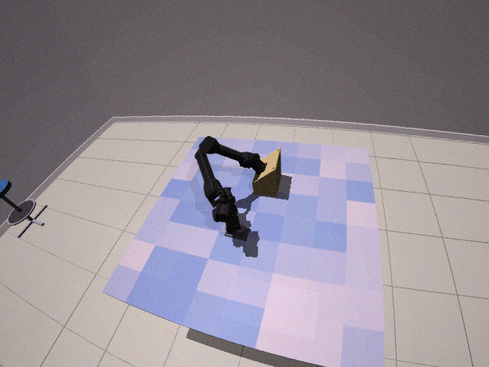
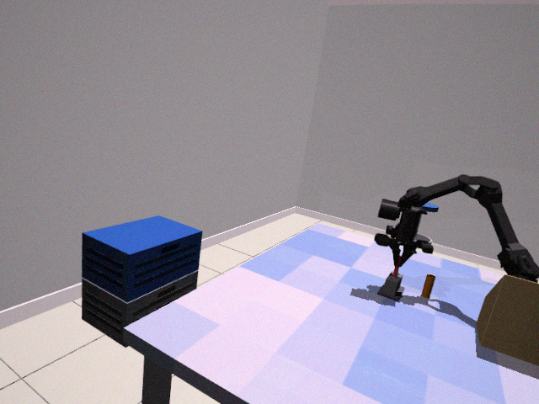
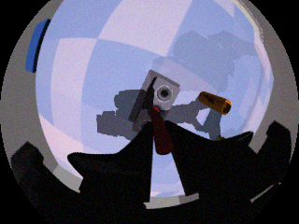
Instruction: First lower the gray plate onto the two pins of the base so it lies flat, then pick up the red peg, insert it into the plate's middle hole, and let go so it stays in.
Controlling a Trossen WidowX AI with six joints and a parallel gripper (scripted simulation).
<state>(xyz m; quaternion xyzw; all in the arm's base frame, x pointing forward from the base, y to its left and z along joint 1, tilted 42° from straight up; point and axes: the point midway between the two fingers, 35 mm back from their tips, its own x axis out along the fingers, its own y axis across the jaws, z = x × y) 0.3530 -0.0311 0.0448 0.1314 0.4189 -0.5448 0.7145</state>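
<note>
My gripper tip is now right at the red peg. The rest, counted from my gripper tip: gray plate 50 mm below; then orange peg 110 mm behind, 60 mm to the right, 60 mm below; then base 90 mm below.
</note>
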